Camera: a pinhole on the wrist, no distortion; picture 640 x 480 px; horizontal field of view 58.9 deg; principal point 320.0 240.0 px. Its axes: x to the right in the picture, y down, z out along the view. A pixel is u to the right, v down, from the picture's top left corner.
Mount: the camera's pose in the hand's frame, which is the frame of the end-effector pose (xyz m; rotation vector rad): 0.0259 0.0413 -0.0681 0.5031 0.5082 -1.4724
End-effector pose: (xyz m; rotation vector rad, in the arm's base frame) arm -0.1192 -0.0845 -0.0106 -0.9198 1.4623 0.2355
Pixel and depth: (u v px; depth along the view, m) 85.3 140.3 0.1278
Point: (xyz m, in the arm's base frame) -0.0735 -0.0396 -0.0257
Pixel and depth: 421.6 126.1 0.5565
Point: 0.3491 -0.0982 0.1560
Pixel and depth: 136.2 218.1 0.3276
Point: 0.1212 0.0302 -0.0344
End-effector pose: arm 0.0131 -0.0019 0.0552 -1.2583 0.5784 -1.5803
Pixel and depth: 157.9 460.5 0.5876
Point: 0.4142 -0.0624 0.4850
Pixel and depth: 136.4 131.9 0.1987
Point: 0.1190 0.0459 0.1188
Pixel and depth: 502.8 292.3 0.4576
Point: 0.0652 0.1063 0.4532
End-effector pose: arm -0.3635 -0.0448 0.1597 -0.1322 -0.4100 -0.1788
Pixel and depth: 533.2 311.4 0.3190
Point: -0.3884 -0.2767 0.3161
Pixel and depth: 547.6 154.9 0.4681
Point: -0.5427 -0.3934 0.3563
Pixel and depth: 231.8 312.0 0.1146
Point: -0.3417 -0.0582 0.2088
